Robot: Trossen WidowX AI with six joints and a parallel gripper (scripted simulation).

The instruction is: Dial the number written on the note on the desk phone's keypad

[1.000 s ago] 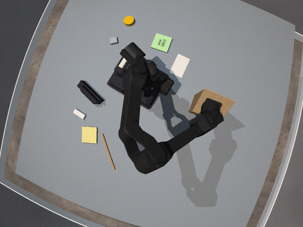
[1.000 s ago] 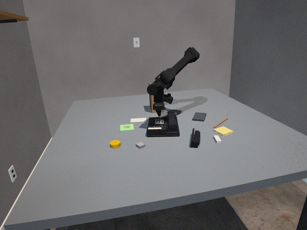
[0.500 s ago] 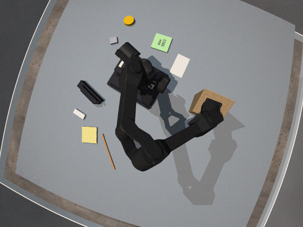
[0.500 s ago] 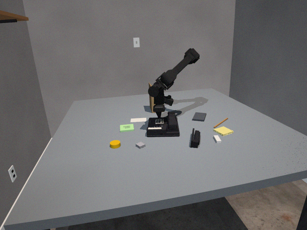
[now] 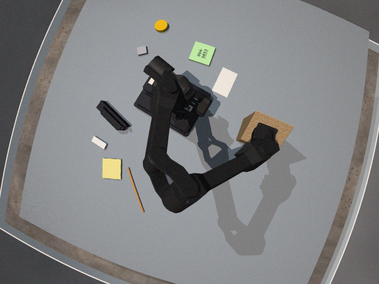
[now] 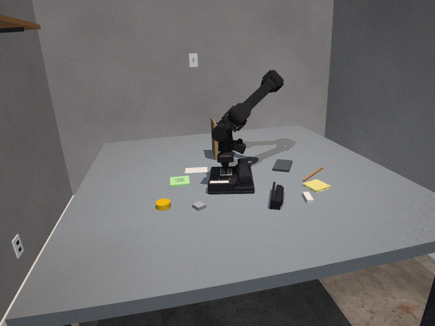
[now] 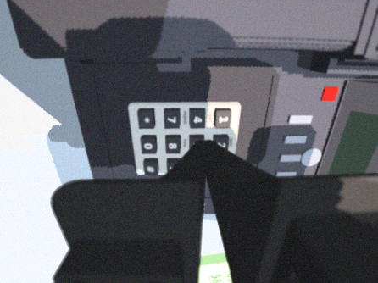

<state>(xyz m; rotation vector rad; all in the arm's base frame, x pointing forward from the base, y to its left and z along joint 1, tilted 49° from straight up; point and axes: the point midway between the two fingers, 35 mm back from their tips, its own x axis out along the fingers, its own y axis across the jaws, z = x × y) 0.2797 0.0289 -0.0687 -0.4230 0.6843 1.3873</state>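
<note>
Right now my hand is 4 cm short of the black desk phone, 1 cm to the right of it and 5 cm above it. Also, from my hand: white card: 12 cm behind, 12 cm to the right, 7 cm below; then grey block: 22 cm ahead, 14 cm to the right, 6 cm below; then handset: 4 cm ahead, 6 cm to the left, 2 cm below.
</note>
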